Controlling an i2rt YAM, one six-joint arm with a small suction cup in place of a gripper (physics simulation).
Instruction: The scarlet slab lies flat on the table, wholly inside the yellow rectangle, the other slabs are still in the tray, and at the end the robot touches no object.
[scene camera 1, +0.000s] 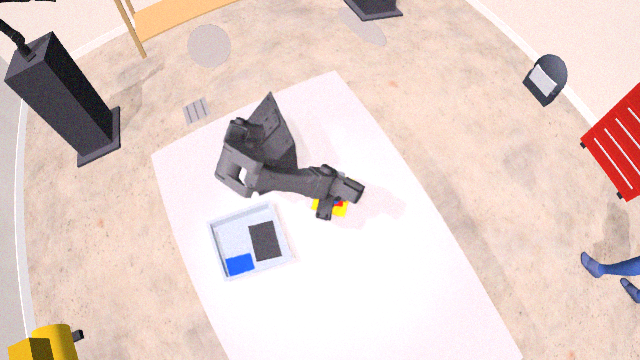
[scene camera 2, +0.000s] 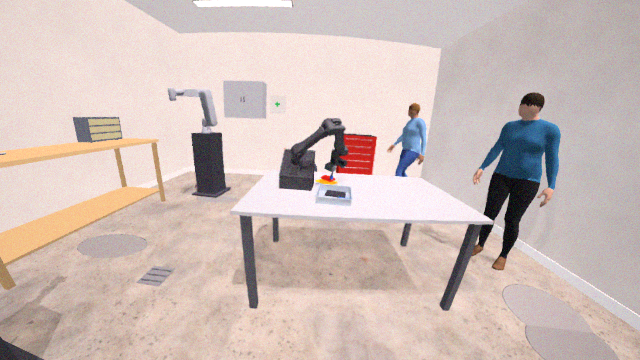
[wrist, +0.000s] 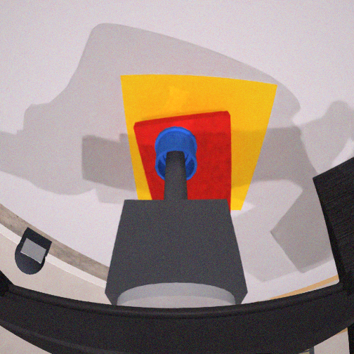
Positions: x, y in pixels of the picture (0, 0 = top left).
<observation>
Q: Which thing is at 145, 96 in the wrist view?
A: A yellow rectangle.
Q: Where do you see a grey tray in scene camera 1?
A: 229, 234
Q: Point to a black slab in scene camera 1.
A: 263, 236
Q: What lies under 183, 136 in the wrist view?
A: The suction cup.
</observation>
